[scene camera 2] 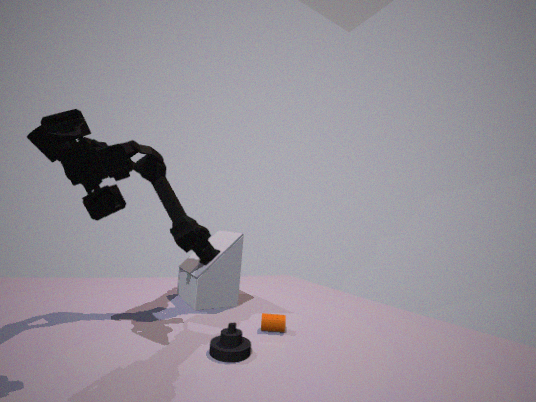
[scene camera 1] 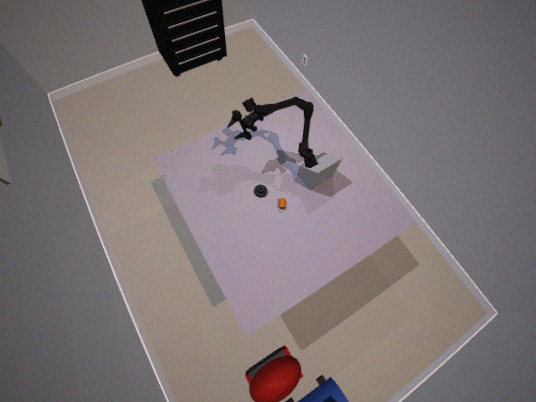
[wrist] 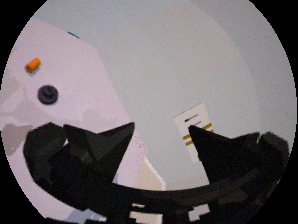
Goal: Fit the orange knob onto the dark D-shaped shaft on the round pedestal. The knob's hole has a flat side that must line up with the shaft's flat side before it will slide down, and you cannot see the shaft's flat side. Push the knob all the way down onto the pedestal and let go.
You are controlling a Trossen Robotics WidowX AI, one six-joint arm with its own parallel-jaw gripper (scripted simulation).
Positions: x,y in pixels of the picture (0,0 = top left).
Scene:
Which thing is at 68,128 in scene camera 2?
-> The gripper.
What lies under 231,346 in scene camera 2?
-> A dark round pedestal.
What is the gripper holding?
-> Nothing.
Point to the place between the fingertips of the gripper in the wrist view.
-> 162,127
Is the gripper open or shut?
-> Open.

